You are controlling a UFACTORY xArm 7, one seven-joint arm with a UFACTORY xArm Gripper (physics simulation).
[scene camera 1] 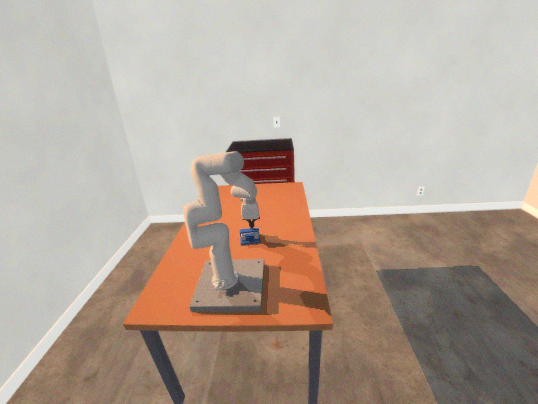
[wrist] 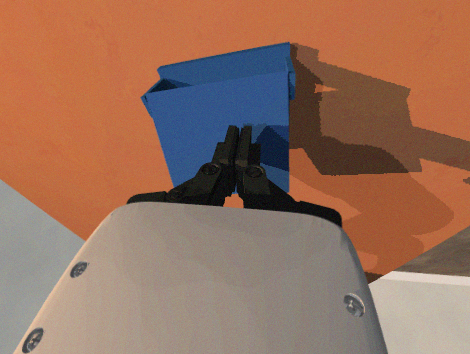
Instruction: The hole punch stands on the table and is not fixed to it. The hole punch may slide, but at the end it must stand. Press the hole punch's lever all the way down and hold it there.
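Seen in the pictures: gripper, fingertip midpoint: [scene camera 1: 252, 227] [wrist: 240, 142]; arm's base, origin of the base link: [scene camera 1: 225, 279].
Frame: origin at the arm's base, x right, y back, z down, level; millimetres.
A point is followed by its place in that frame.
Observation:
The blue hole punch [scene camera 1: 250, 237] @(x 38, y -407, z 24 mm) [wrist: 220, 105] @(x 33, y -435, z -22 mm) stands upright on the orange table in front of the robot's base. In the wrist view its broad blue lever plate faces the camera, with a dark gap at the left behind the plate's upper edge. My gripper [scene camera 1: 251, 227] @(x 52, y -417, z -41 mm) [wrist: 240, 142] @(x 52, y -417, z -41 mm) is shut and empty. Its fingertips are over the lever plate, close to it, and the fingers' shadow falls on the plate just right of the tips. Whether the tips touch the plate, and how far down the lever is, I cannot tell.
The orange table [scene camera 1: 285, 200] @(x 208, y -962, z 36 mm) carries the arm's grey base plate [scene camera 1: 200, 295] @(x -88, y 109, z 2 mm) near its front edge. A red drawer cabinet [scene camera 1: 270, 172] stands beyond the table's far edge. A dark mat [scene camera 1: 450, 320] lies on the floor to the right.

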